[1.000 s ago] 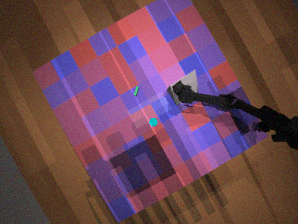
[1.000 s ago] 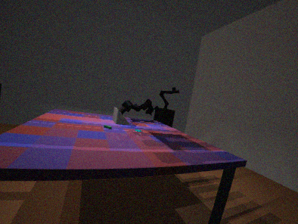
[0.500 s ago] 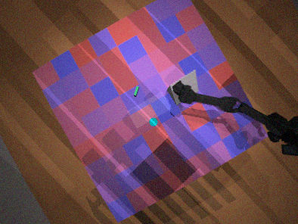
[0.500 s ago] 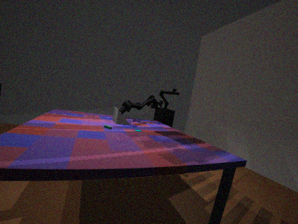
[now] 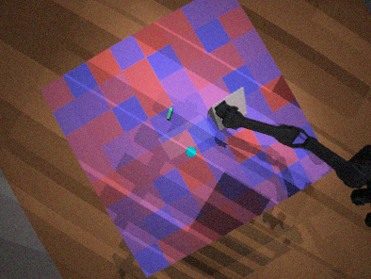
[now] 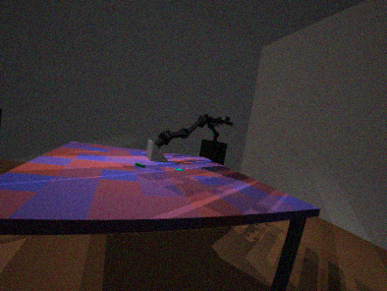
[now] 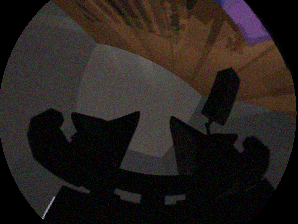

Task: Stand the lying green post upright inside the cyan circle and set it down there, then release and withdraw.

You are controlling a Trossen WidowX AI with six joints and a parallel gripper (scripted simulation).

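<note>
Right now my gripper tip is 870 mm to the left of the green post, 370 mm short of it and 360 mm above it.
</note>
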